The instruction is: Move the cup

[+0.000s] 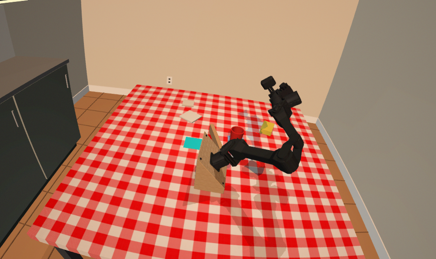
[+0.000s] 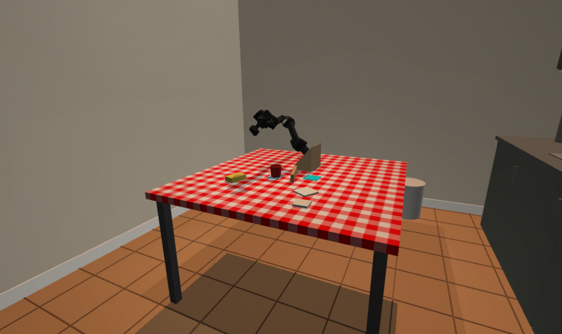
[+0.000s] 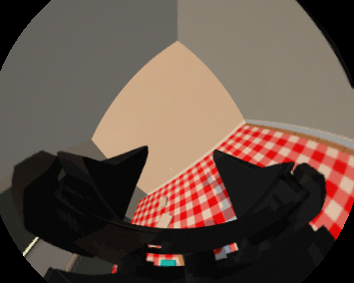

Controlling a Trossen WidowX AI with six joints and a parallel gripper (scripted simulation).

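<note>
The dark red cup lies 30 mm behind my gripper tip, 130 mm to the left of it and 300 mm below it. The rest, counted from my gripper tip: thin wooden board 70 mm behind, 240 mm to the left, 330 mm below; pale blue pad 30 mm behind, 130 mm to the left, 350 mm below; teal pad 100 mm behind, 360 mm to the left, 350 mm below.
</note>
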